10 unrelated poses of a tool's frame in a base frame.
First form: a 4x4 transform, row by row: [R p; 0 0 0 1], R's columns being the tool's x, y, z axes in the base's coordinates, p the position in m. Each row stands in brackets.
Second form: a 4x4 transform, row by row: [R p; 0 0 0 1], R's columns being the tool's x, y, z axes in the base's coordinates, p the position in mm. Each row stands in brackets. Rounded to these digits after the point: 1 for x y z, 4 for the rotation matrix.
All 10 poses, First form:
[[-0.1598 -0.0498 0.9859 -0.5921], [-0.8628 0.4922 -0.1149 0.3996], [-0.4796 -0.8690 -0.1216 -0.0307], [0 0 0 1]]
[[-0.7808 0.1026 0.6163 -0.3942], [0.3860 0.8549 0.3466 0.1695], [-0.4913 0.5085 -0.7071 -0.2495], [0 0 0 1]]
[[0.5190 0.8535 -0.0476 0.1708], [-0.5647 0.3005 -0.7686 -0.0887], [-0.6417 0.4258 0.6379 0.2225], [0 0 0 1]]
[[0.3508 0.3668 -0.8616 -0.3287], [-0.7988 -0.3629 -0.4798 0.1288], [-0.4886 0.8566 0.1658 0.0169], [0 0 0 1]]
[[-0.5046 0.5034 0.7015 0.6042], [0.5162 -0.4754 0.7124 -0.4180], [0.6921 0.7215 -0.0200 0.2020], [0 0 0 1]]
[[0.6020 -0.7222 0.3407 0.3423], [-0.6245 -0.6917 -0.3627 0.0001], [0.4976 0.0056 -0.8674 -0.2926], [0 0 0 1]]
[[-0.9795 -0.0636 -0.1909 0.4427], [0.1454 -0.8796 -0.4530 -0.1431], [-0.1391 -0.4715 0.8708 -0.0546], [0 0 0 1]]
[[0.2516 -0.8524 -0.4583 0.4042], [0.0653 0.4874 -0.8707 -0.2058], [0.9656 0.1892 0.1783 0.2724], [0 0 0 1]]
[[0.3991 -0.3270 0.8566 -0.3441], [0.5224 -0.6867 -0.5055 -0.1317], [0.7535 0.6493 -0.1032 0.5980], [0 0 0 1]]
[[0.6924 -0.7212 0.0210 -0.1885], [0.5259 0.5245 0.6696 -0.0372], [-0.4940 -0.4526 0.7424 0.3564], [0 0 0 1]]
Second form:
[[-0.1598 -0.0498 0.9859 -592.1], [-0.8628 0.4922 -0.1149 399.6], [-0.4796 -0.8690 -0.1216 -30.7], [0 0 0 1]]
[[-0.7808 0.1026 0.6163 -394.2], [0.3860 0.8549 0.3466 169.5], [-0.4913 0.5085 -0.7071 -249.5], [0 0 0 1]]
[[0.5190 0.8535 -0.0476 170.8], [-0.5647 0.3005 -0.7686 -88.7], [-0.6417 0.4258 0.6379 222.5], [0 0 0 1]]
[[0.3508 0.3668 -0.8616 -328.7], [-0.7988 -0.3629 -0.4798 128.8], [-0.4886 0.8566 0.1658 16.9], [0 0 0 1]]
[[-0.5046 0.5034 0.7015 604.2], [0.5162 -0.4754 0.7124 -418.0], [0.6921 0.7215 -0.0200 202.0], [0 0 0 1]]
[[0.6020 -0.7222 0.3407 342.3], [-0.6245 -0.6917 -0.3627 0.1], [0.4976 0.0056 -0.8674 -292.6], [0 0 0 1]]
[[-0.9795 -0.0636 -0.1909 442.7], [0.1454 -0.8796 -0.4530 -143.1], [-0.1391 -0.4715 0.8708 -54.6], [0 0 0 1]]
[[0.2516 -0.8524 -0.4583 404.2], [0.0653 0.4874 -0.8707 -205.8], [0.9656 0.1892 0.1783 272.4], [0 0 0 1]]
[[0.3991 -0.3270 0.8566 -344.1], [0.5224 -0.6867 -0.5055 -131.7], [0.7535 0.6493 -0.1032 598.0], [0 0 0 1]]
[[0.6924 -0.7212 0.0210 -188.5], [0.5259 0.5245 0.6696 -37.2], [-0.4940 -0.4526 0.7424 356.4], [0 0 0 1]]

